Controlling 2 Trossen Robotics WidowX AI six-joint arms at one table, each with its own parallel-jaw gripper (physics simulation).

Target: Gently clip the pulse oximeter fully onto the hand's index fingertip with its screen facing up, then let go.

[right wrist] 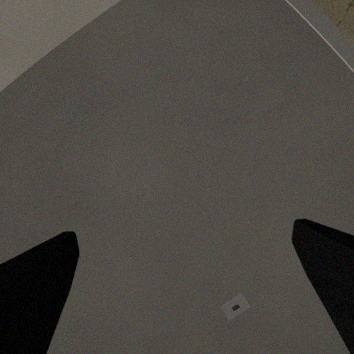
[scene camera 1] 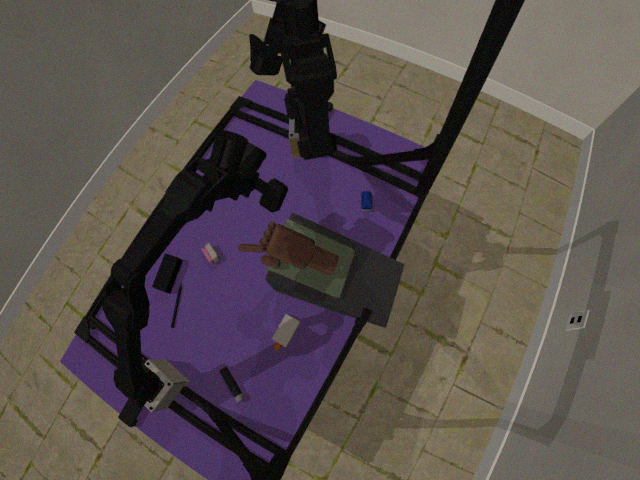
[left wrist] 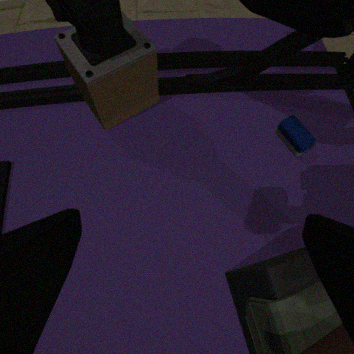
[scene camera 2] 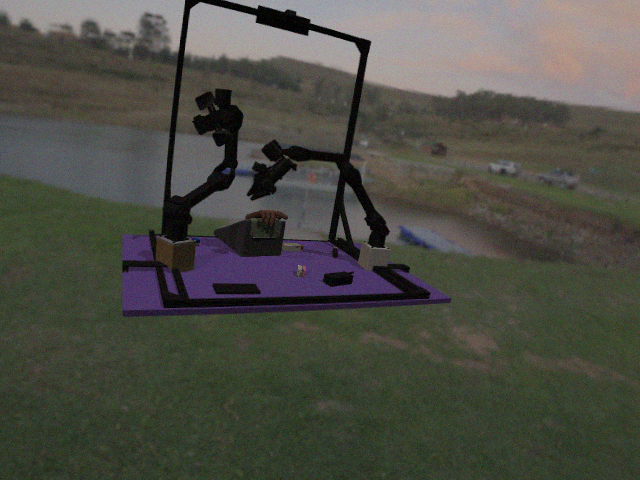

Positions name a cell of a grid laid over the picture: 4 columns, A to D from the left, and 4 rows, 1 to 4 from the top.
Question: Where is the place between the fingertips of the right gripper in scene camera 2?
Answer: B2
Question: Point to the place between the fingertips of the left gripper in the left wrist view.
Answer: C3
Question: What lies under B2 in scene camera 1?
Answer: The left gripper.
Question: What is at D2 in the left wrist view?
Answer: A blue block.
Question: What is the left gripper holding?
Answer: Nothing.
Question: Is the left gripper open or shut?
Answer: Open.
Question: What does the right gripper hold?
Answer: Nothing.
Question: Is the right gripper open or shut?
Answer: Open.
